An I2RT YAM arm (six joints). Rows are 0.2 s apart.
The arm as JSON. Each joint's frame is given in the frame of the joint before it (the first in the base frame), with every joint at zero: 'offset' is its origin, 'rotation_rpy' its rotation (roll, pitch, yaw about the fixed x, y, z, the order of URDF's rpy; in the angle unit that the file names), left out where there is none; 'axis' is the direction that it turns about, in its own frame. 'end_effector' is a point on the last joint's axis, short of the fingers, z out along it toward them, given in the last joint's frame.
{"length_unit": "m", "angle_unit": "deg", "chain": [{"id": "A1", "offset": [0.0, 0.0, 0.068], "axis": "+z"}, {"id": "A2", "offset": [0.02, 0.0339, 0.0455], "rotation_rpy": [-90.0, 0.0, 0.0], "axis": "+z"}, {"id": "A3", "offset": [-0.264, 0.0, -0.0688], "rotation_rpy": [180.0, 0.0, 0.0], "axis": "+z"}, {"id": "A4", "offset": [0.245, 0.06, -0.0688], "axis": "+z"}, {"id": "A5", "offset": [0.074, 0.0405, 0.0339], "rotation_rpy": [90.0, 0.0, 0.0], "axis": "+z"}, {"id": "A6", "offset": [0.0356, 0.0, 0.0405], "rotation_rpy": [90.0, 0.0, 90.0], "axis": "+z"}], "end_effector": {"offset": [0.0, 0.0, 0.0], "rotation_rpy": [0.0, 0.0, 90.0]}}
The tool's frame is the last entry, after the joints.
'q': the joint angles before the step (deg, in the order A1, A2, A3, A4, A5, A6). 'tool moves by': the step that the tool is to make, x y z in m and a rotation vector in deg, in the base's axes. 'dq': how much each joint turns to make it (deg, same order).
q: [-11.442, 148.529, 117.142, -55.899, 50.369, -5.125]
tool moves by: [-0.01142, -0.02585, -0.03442, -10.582, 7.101, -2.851]
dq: [-2.776, 4.963, 0.002, 0.372, 11.891, -0.002]
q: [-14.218, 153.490, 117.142, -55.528, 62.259, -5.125]
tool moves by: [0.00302, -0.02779, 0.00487, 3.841, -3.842, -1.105]
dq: [-3.190, -0.130, 1.510, 4.437, -4.786, -3.956]
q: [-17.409, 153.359, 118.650, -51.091, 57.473, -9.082]
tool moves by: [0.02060, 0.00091, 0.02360, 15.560, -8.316, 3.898]
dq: [-0.022, -0.064, 7.172, -1.858, -17.683, -2.731]
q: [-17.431, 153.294, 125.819, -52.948, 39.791, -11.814]
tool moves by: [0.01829, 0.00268, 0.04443, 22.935, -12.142, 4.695]
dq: [-0.678, -0.001, 11.430, -6.797, -26.098, 0.022]
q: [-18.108, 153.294, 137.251, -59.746, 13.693, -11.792]
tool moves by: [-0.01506, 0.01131, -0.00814, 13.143, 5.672, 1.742]
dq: [-0.067, 0.022, -0.916, -8.569, -10.863, -0.022]
